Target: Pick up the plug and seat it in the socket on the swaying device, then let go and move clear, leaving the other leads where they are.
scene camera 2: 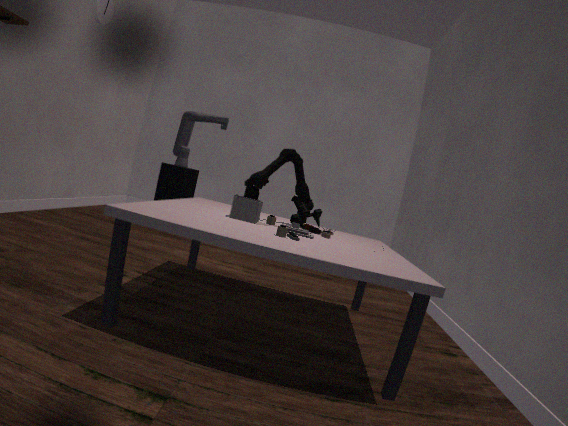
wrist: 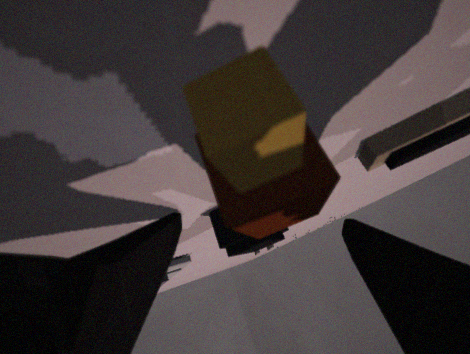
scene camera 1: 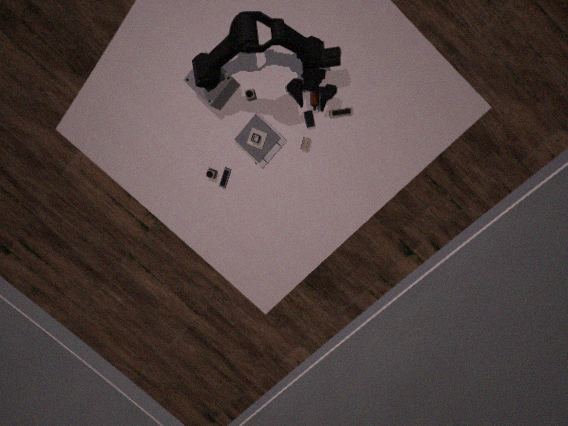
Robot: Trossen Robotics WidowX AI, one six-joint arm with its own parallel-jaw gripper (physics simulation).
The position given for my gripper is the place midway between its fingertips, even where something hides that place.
Observation:
On the table rest an orange-brown plug [wrist: 268, 171] and a black plug [wrist: 236, 243]. Further things: my gripper [scene camera 1: 312, 109].
My gripper is seen too in the wrist view [wrist: 261, 223].

